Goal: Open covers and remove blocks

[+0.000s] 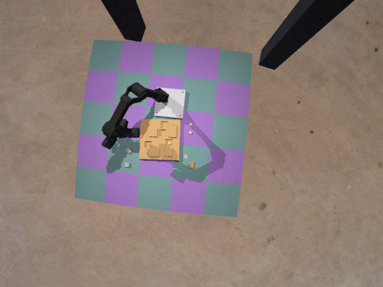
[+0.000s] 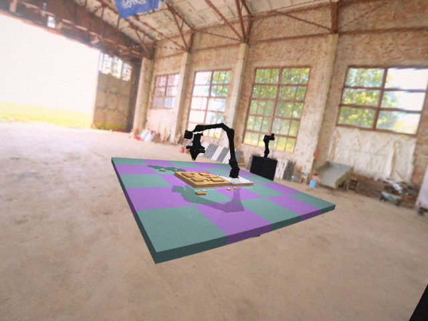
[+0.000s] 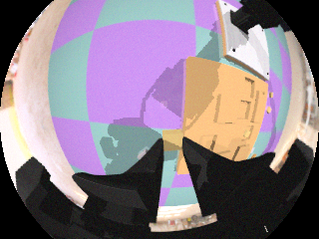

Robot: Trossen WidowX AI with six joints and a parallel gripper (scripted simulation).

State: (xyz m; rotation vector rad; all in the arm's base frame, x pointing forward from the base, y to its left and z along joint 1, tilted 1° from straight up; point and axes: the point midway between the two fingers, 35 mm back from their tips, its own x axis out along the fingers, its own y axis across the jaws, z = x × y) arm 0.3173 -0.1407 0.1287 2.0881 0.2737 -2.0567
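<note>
The orange puzzle board lies 210 mm to the left of my gripper tip, 90 mm below it and 10 mm behind it. Round my gripper tip: orange block: 470 mm to the left, 110 mm below, 110 mm ahead.
</note>
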